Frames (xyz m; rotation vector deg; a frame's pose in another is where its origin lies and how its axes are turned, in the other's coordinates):
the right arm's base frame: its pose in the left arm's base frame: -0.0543 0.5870 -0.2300 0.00 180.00 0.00
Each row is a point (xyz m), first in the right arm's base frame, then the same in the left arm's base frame.
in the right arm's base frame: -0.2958 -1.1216 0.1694
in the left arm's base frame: 0.2415 -0.5346 -0.3994
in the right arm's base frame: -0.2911 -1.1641 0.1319
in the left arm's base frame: 0.2368 -0.5771 -0.3619
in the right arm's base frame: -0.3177 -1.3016 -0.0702
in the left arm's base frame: 0.2634 -0.7146 -0.1598
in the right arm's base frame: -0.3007 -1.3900 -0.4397
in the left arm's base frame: 0.2464 -0.8030 0.2097
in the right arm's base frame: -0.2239 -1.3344 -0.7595
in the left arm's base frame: 0.1696 -0.7474 0.5295
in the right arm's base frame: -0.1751 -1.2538 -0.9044
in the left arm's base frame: 0.1208 -0.6668 0.6744
